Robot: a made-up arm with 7 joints. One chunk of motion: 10 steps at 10 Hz.
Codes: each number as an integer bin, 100 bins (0 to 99) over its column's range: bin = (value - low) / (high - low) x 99, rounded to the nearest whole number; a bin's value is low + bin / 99 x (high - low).
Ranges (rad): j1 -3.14..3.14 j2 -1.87..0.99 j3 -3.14..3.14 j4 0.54..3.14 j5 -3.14..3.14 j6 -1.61..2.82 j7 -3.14..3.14
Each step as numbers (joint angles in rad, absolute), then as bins.
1 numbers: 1.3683 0.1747 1.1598 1.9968 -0.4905 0.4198 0.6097
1 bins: 71 71 68 55 42 45 59
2 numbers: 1.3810 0.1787 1.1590 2.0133 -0.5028 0.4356 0.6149
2 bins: 71 71 68 56 42 46 59
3 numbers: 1.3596 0.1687 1.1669 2.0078 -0.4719 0.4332 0.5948
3 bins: 71 71 68 56 42 46 59
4 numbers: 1.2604 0.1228 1.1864 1.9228 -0.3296 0.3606 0.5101
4 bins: 69 69 68 53 44 44 58
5 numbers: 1.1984 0.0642 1.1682 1.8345 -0.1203 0.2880 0.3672
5 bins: 68 67 68 49 48 42 55
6 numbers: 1.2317 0.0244 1.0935 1.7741 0.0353 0.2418 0.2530
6 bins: 69 66 67 47 50 41 53
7 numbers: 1.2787 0.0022 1.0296 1.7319 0.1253 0.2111 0.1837
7 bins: 70 65 66 45 51 41 52
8 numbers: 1.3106 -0.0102 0.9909 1.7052 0.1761 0.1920 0.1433
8 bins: 70 64 65 44 52 40 52
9 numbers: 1.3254 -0.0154 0.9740 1.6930 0.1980 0.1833 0.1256
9 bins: 70 64 65 44 53 40 51
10 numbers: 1.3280 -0.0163 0.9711 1.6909 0.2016 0.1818 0.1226
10 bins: 70 64 65 44 53 40 51
